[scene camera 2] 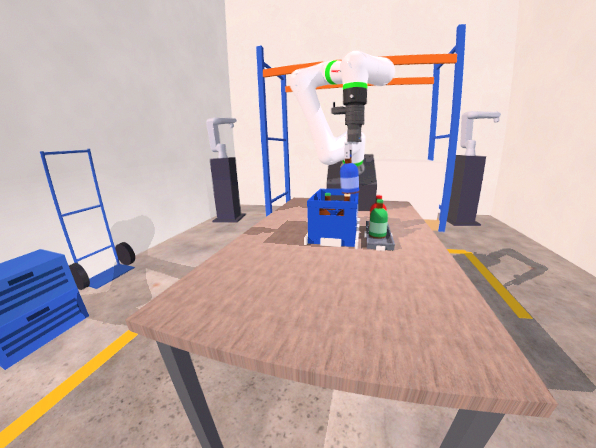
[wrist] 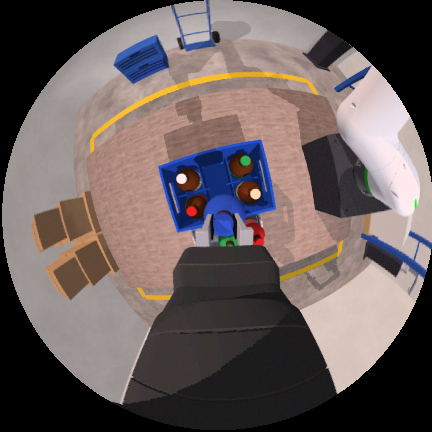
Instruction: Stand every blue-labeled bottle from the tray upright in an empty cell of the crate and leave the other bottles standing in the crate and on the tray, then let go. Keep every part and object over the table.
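Places are measured from the arm's base along level axes (x back, y down, z right), in centimetres.
Pixels of known places: gripper, fingertip midpoint: (scene camera 2: 348, 158) (wrist: 222, 221); arm's base, origin of the base link: (wrist: 369, 174).
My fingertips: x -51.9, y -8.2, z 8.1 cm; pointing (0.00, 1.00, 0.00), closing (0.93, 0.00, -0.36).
Observation:
Ahead of a thing's pixels: the offset from my fingertips to its middle. "spot": to the spot under its first point. Level surfaces: height alone.
My gripper (scene camera 2: 348, 151) (wrist: 222, 221) is shut on the neck of a blue-labeled bottle @[dy +6.2, dx +0.2, dz -0.6 cm] (scene camera 2: 349, 178) (wrist: 223, 206), which hangs upright. In the wrist view it overlaps the crate's near side at the middle column; its base is hidden there. The blue crate @[dy +23.7, dx +0.9, dz +4.8 cm] (scene camera 2: 320, 225) (wrist: 270, 189) holds brown bottles with a white cap @[dy +23.9, dx -6.9, dz +10.5 cm] (wrist: 181, 178), a red cap @[dy +23.9, dx -8.2, dz +1.4 cm] (wrist: 192, 211), a green cap @[dy +23.9, dx +10.2, dz +8.1 cm] (wrist: 245, 160) and a cream cap @[dy +23.9, dx +9.3, dz -1.0 cm] (wrist: 255, 194). The far middle cell is empty; the near middle one is partly hidden. A green bottle @[dy +24.2, dx -2.8, dz -13.2 cm] (scene camera 2: 378, 220) (wrist: 228, 242) and a red bottle @[dy +24.2, dx +5.9, dz -14.9 cm] (wrist: 256, 232) stand on the tray @[spot: dy +31.0, dx -16.1, dz -8.1 cm] (scene camera 2: 371, 245).
The tray stands close beside the crate on the wooden table @[dy +32.5 cm] (scene camera 2: 320, 310) (wrist: 135, 200). The black robot base (wrist: 327, 175) is beyond the crate's cream-cap end. Cardboard boxes (wrist: 80, 217), a blue hand truck (scene camera 2: 69, 215) and a blue tool chest (scene camera 2: 42, 300) are off the table.

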